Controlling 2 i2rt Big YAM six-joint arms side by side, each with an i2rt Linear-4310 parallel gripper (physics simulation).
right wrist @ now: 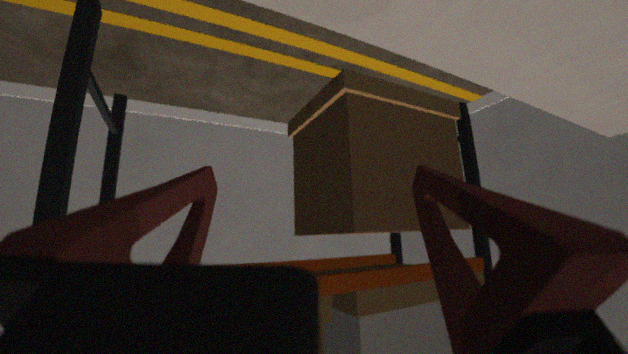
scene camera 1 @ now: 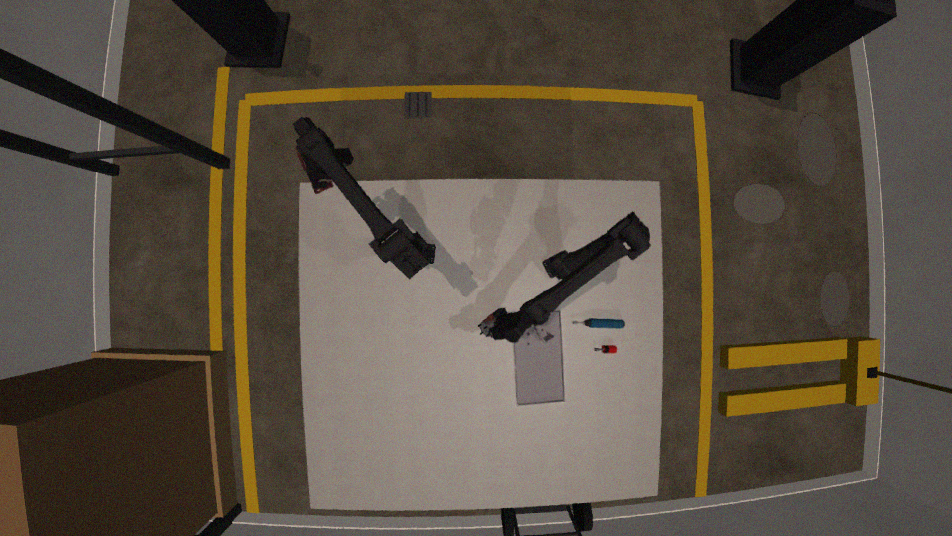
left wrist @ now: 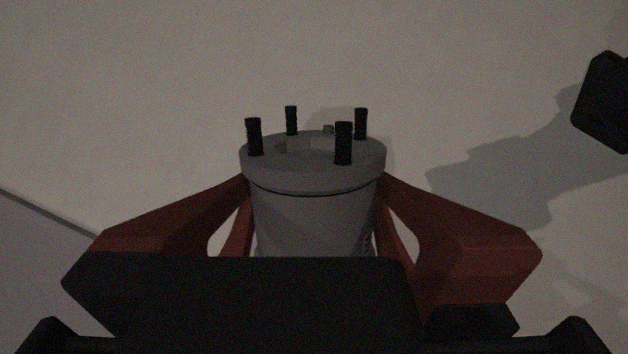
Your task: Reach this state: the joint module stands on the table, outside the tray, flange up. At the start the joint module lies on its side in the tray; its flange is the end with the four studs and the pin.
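Frame: origin at the left arm's base, x left, y back, z up, level; metres.
Where they show: left gripper, fingertip midpoint: [scene camera 1: 486,327] [left wrist: 313,177]; right gripper, fingertip midpoint: [right wrist: 314,177] [scene camera 1: 311,181]; left arm's base, origin of the base link: [scene camera 1: 557,264]; right arm's base, origin of the base link: [left wrist: 609,103].
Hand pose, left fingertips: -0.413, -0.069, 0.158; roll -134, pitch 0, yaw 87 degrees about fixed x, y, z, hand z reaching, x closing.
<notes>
Each offset is from my left fingertips to the top centre of the thing, as dx, dy, dz. "pt": to the spot under its first point. Level surfaces: height alone.
The joint module @[+0.009, -0.001, +0.053] [left wrist: 314,215] is a grey cylinder. Its flange faces up, with four black studs and a small pin at the rim. My left gripper [left wrist: 313,177] [scene camera 1: 491,324] is shut on its body, one red finger on each side. The module is outside the tray @[+0.137, -0.269, -0.142] [scene camera 1: 539,379] [left wrist: 35,250], beyond its upper-left edge in the scene view. The module's lower end is hidden behind the gripper, so I cannot tell whether it touches the table @[dz -0.158] [scene camera 1: 399,412]. My right gripper [right wrist: 314,177] [scene camera 1: 314,174] is open and empty, far from the module, near the table's upper-left corner.
Small dark parts @[pt +0.219, -0.192, -0.142] [scene camera 1: 547,334] show in the tray beside my left arm. A blue-handled tool @[pt +0.470, -0.264, -0.118] [scene camera 1: 604,323] and a small red tool @[+0.427, -0.381, -0.124] [scene camera 1: 608,348] lie right of the tray. A large cardboard box [scene camera 1: 119,446] [right wrist: 390,165] stands off the table at the left.
</notes>
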